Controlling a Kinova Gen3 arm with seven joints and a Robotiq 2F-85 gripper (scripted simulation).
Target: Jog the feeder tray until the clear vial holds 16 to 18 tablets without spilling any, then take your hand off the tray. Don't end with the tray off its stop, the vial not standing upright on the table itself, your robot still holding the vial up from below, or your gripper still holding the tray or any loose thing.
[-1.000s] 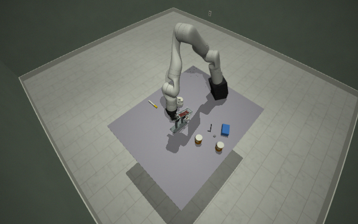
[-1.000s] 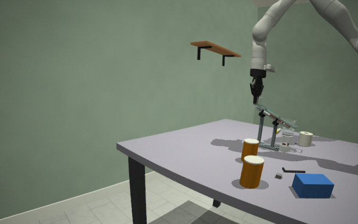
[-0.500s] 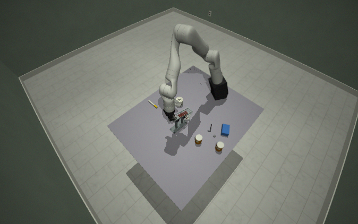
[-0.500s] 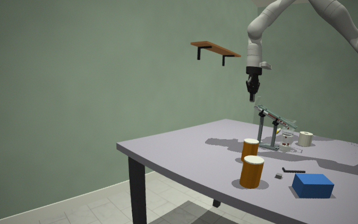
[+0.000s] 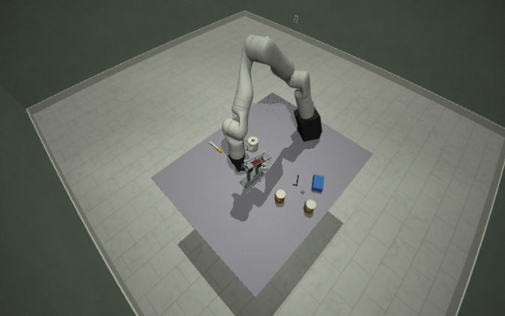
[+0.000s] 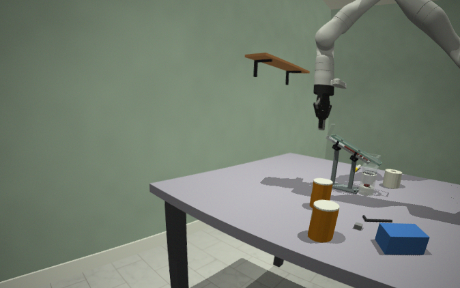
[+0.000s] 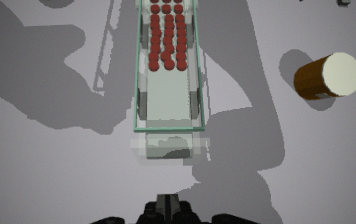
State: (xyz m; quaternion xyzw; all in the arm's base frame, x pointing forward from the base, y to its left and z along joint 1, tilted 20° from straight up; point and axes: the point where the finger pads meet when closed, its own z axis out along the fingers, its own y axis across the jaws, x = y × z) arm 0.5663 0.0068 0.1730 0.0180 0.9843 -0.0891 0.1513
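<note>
My gripper is now 100 mm past the feeder tray, 10 mm to the right of it and 60 mm above it. The rest, counted from my hand: clear vial 200 mm behind, 10 mm to the left, 170 mm below; then yellow pen 100 mm behind, 320 mm to the right, 200 mm below; then white roll 280 mm behind, 160 mm to the right, 180 mm below.
</note>
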